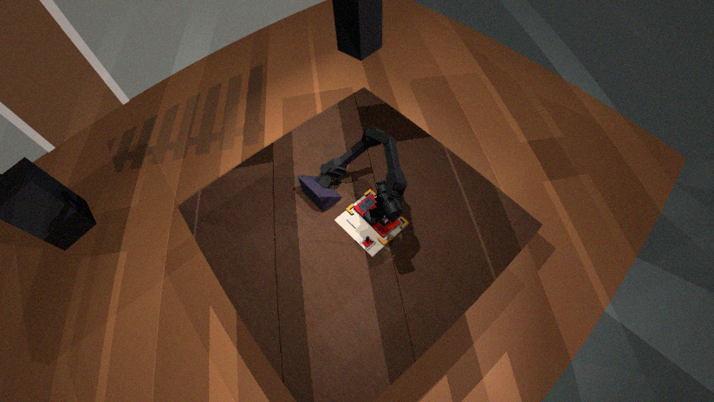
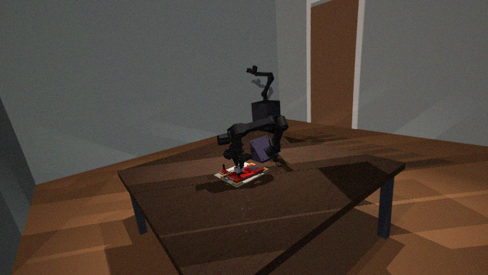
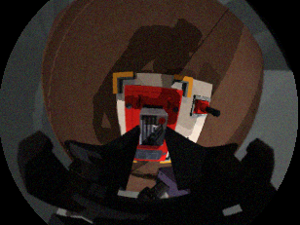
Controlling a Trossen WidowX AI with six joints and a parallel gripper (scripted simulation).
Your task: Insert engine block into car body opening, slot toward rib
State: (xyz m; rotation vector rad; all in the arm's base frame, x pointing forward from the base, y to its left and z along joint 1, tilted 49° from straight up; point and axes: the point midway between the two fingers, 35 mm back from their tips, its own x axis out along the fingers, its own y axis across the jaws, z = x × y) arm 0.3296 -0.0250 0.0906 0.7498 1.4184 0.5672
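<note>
Right now my gripper tip is 1 cm above the grey engine block.
</note>
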